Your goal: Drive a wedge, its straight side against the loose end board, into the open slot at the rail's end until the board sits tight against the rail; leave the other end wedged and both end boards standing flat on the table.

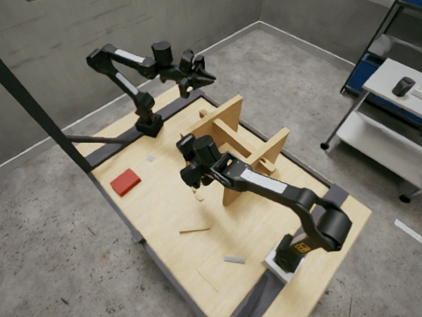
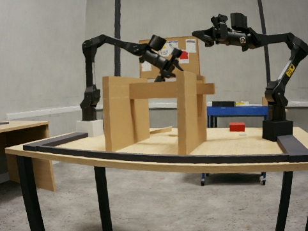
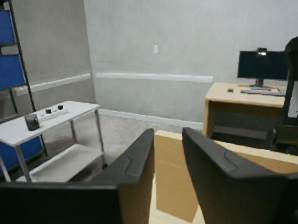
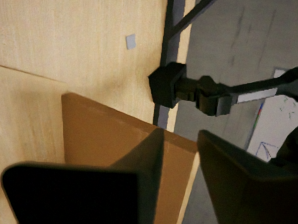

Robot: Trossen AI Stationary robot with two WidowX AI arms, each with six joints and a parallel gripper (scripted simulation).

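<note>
My right gripper is now 270 mm above the small wooden piece, 40 mm to the left of it and 10 mm past it. From my right hand the other things lie so: grey piece (320 mm to the right, 270 mm below, 70 mm behind); wooden rail (210 mm ahead, 80 mm below, 10 mm to the right); red block (260 mm below, 230 mm to the left, 210 mm behind).
</note>
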